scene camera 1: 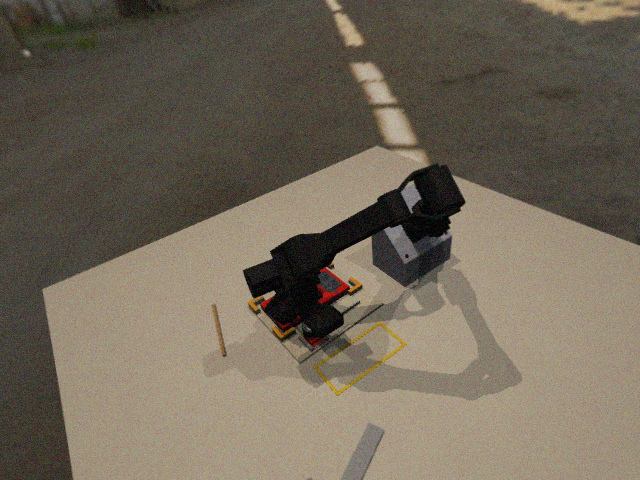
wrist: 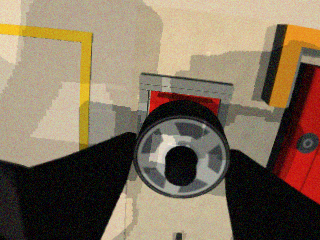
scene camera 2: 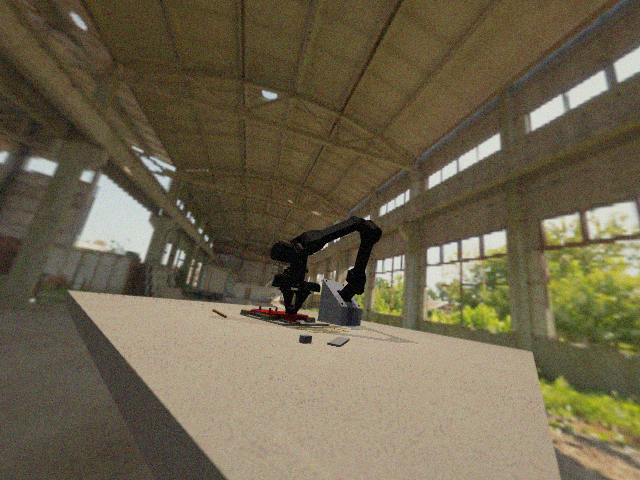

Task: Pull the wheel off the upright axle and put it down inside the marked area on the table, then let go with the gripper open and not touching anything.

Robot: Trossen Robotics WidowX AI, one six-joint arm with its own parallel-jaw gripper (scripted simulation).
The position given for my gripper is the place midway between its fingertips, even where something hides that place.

Observation:
In view: my gripper (scene camera 1: 311, 328).
My gripper shows as well in the wrist view (wrist: 181, 150) and in scene camera 2 (scene camera 2: 291, 311).

